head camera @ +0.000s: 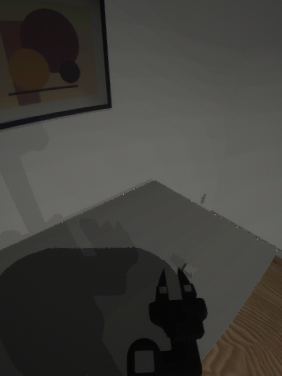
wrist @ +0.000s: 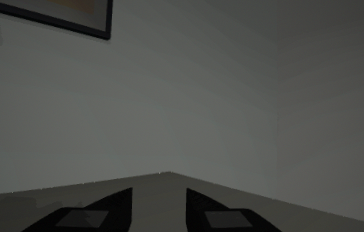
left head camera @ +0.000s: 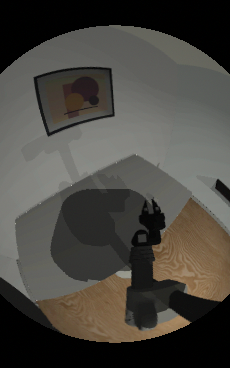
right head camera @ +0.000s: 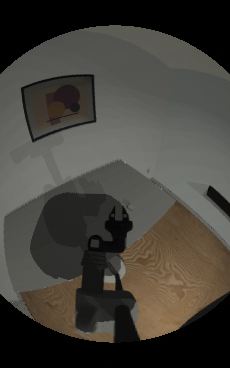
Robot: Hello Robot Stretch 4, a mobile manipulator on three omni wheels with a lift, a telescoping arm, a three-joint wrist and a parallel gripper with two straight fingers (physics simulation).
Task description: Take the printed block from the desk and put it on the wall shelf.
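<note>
The printed block (head camera: 191,270) (right head camera: 131,206) is a small light grey piece on the grey desk (head camera: 225,255) (left head camera: 35,240) (right head camera: 25,235) (wrist: 160,181). In the head view it shows just right of the fingertips, partly behind the right one. I cannot make it out in the left head view or the wrist view. My black gripper (head camera: 172,271) (left head camera: 150,201) (right head camera: 119,207) (wrist: 159,204) is open and empty above the desk, its fingers pointing toward the wall corner. The wall shelf (left head camera: 223,190) (right head camera: 219,200) is a dark board on the right wall.
A framed picture (head camera: 50,55) (left head camera: 75,100) (right head camera: 59,106) (wrist: 65,15) hangs on the back wall above the desk. The desk reaches to the back wall. Wooden floor (head camera: 250,320) (left head camera: 185,250) (right head camera: 165,250) shows right of the desk. Dark shadows of the robot lie across the desk.
</note>
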